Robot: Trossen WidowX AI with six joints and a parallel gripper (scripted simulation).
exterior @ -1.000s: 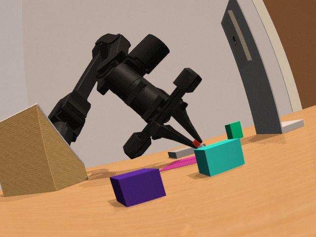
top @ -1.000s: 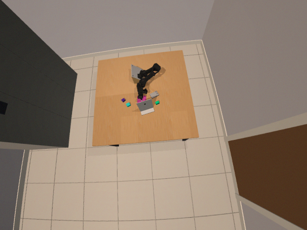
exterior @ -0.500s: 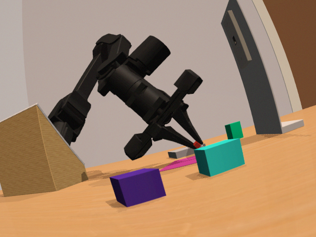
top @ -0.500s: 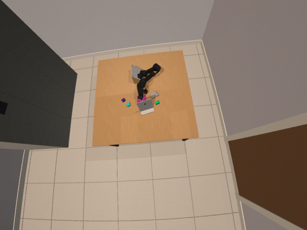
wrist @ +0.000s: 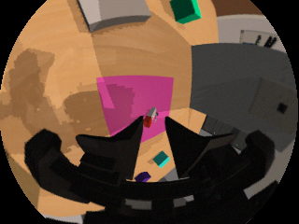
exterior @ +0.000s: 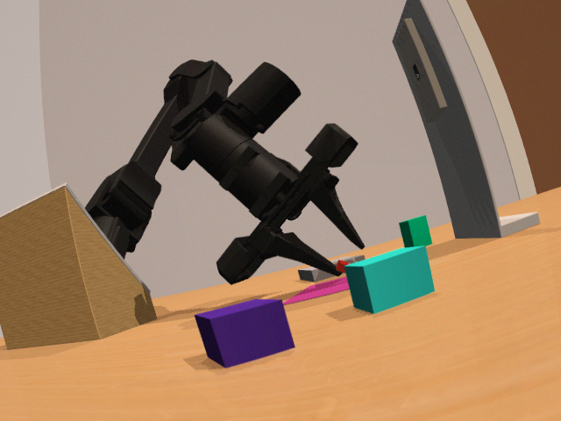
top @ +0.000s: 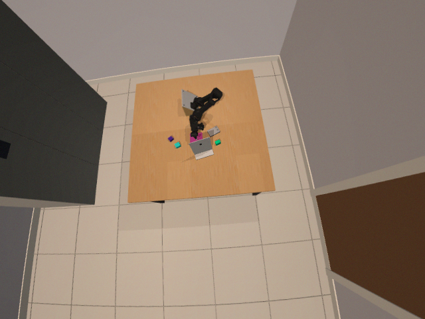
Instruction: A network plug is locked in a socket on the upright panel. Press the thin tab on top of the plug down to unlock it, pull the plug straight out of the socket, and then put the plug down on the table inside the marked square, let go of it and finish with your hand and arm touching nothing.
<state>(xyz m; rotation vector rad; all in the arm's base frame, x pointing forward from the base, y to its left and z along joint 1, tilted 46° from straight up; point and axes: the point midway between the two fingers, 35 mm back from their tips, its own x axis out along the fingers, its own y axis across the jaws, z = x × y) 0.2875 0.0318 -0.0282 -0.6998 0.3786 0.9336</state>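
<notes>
My gripper tip is 1 cm above the grey network plug. Round my gripper tip: flat grey plate: 6 cm behind, 17 cm to the left, 1 cm below; magenta marked square: 2 cm below; teal block: 5 cm ahead, 18 cm to the right, 1 cm below.
</notes>
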